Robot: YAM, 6 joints.
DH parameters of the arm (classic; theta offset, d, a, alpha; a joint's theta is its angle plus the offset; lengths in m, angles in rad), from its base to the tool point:
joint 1: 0 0.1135 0.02 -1.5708
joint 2: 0 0 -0.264 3.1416
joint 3: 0.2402 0 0.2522 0
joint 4: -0.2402 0 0.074 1.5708
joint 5: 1.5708 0 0 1.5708
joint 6: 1.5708 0.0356 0 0
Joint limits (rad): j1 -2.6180..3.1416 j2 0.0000..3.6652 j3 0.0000..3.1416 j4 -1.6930..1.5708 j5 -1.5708..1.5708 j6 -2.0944..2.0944
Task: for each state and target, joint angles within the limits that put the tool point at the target. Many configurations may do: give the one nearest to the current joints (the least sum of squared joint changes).
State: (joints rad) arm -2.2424 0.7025 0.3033 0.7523 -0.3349 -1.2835
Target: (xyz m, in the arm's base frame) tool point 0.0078 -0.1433 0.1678
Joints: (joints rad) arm -1.6452 0.5979 0.0000 0.5404 -0.5441 -1.2835
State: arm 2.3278 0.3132 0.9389 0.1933 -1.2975 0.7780
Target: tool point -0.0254 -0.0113 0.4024
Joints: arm 2.2152 0.1612 0.7371 0.1276 -0.8650 0.7780
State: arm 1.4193 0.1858 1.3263 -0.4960 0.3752 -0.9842
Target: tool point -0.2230 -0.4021 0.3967
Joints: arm 1.0409 0.0060 2.1030 -0.1387 0.3094 -0.9842
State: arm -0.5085 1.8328 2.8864 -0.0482 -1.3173 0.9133
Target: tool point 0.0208 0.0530 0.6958
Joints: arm -1.2695 1.5508 3.1416 -0.0969 -1.5465 0.9133
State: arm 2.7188 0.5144 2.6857 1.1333 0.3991 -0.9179
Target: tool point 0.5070 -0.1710 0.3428
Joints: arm 2.7916 0.4193 2.7238 1.0244 0.3808 -0.9179
